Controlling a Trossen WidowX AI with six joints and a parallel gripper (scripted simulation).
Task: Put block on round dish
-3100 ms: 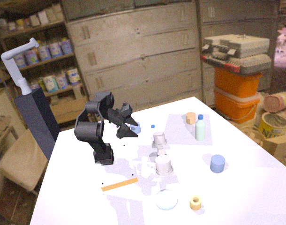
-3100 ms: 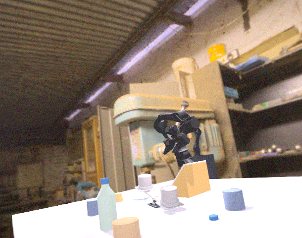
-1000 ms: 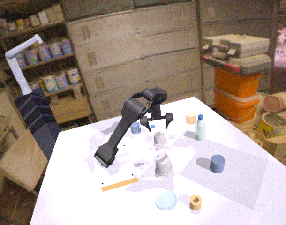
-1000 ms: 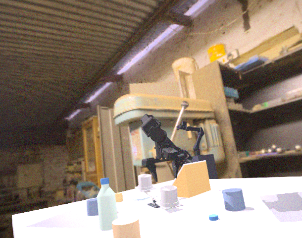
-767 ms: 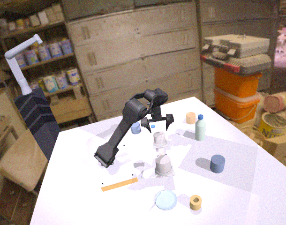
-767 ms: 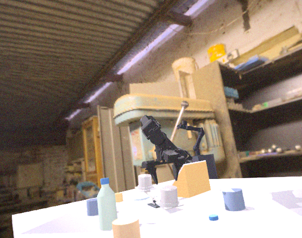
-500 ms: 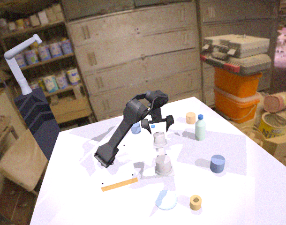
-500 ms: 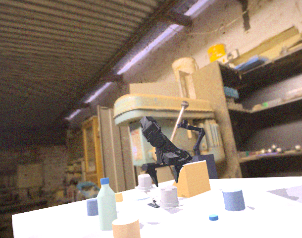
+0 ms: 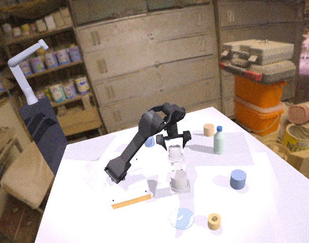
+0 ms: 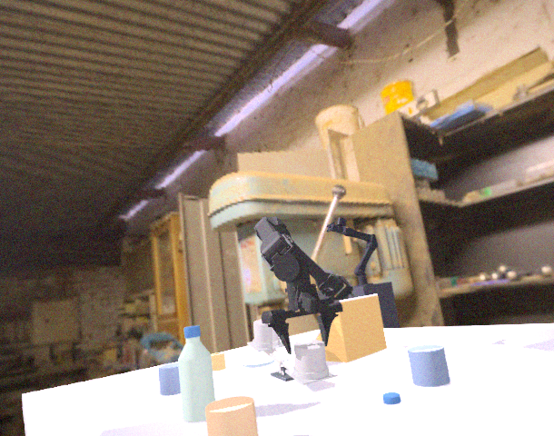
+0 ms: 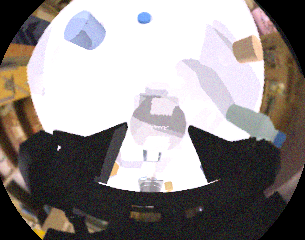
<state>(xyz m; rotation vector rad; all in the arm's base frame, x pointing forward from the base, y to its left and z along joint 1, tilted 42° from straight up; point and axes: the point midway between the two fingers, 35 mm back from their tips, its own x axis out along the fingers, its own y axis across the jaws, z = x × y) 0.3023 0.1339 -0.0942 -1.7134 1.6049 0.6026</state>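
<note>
The pale green block is 4 cm below my gripper tip. Also, from my gripper tip: tan cylinder 28 cm ahead, 17 cm to the left, 4 cm below; pale green bottle 26 cm ahead, 1 cm to the right, 4 cm above; blue cap 1 cm behind, 22 cm to the left, 7 cm below.
</note>
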